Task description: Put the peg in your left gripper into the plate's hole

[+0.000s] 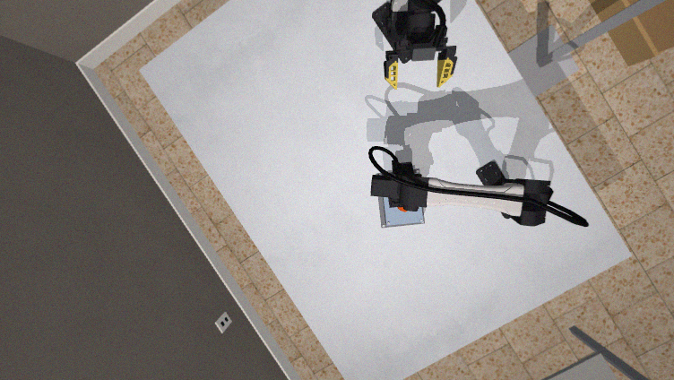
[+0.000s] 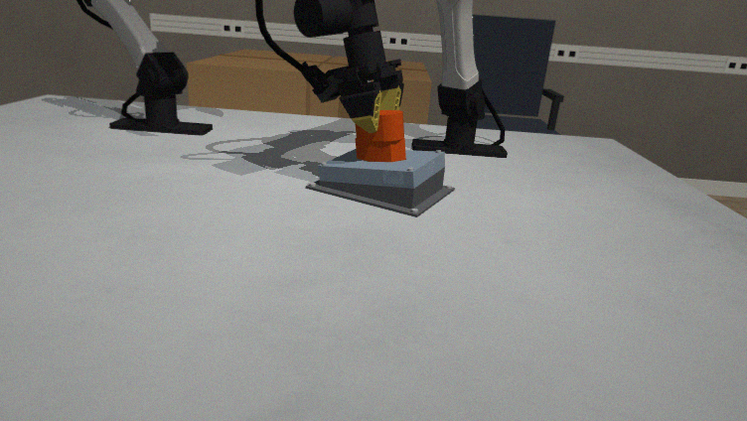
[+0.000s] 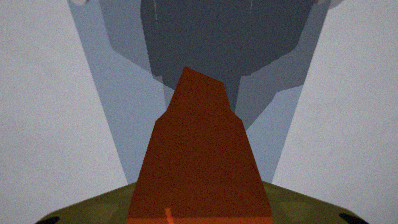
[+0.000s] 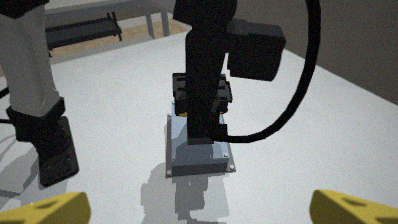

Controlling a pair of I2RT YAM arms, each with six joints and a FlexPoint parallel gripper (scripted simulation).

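Observation:
The blue plate lies 1 cm to the left of my left hand and 7 cm below it. From my left hand the other things lie so: grey base: 1 cm to the left, 8 cm below; then orange peg: 2 cm below.

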